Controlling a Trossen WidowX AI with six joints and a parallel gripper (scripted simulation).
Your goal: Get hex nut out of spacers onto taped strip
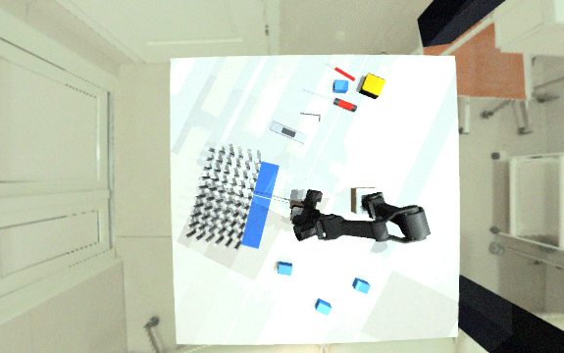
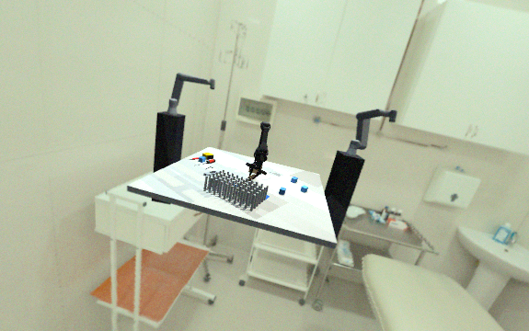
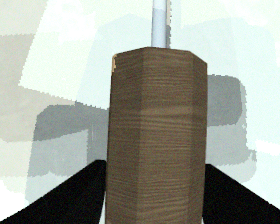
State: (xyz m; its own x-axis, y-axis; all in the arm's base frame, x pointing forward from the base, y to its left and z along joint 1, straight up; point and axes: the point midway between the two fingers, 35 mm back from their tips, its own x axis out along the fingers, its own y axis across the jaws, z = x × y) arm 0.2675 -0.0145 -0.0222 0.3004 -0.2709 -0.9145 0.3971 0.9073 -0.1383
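Now: the blue taped strip 17 cm ahead of my gripper tip, 3 cm to the right of it and 3 cm below it. From my gripper tip the other things lie so: yellow block 46 cm to the right, 40 cm behind, 1 cm below; then hook tool 10 cm ahead, 4 cm to the right; then grey flat tool 32 cm to the right, 2 cm below.
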